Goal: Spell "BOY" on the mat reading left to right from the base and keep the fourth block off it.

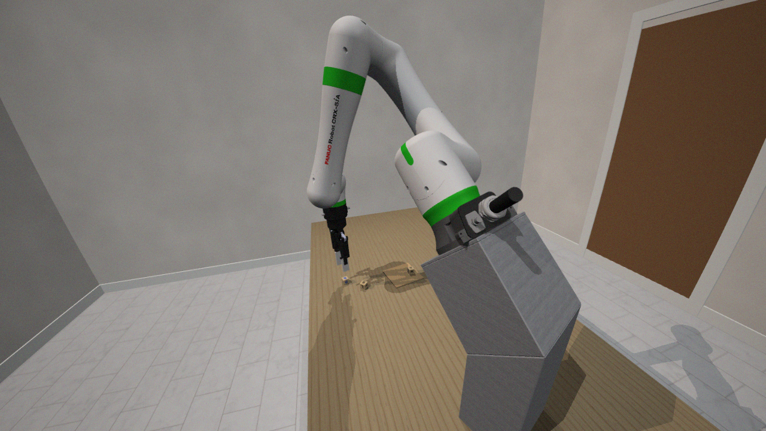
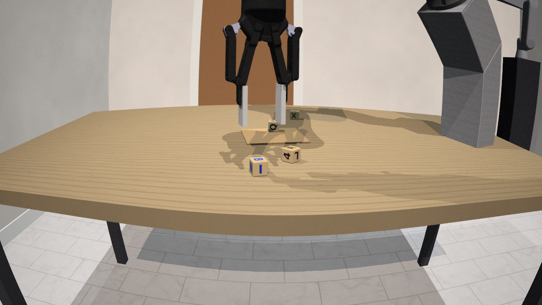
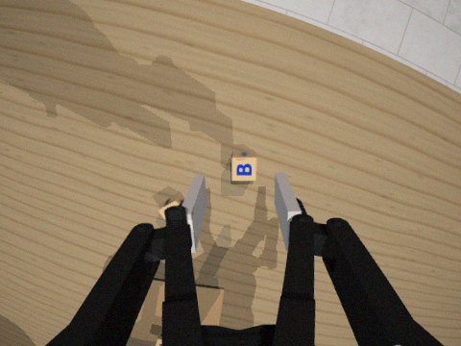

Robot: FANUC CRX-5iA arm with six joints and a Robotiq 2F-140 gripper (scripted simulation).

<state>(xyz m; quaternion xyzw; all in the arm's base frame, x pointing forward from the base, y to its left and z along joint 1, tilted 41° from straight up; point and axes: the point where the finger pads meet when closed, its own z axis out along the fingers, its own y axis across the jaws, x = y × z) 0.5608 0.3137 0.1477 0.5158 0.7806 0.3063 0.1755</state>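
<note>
Now: the block 10 cm below my hand and 1 cm ahead of it. The rest, counted from my hand: tan mat (26 cm to the right, 11 cm below, 3 cm ahead).
</note>
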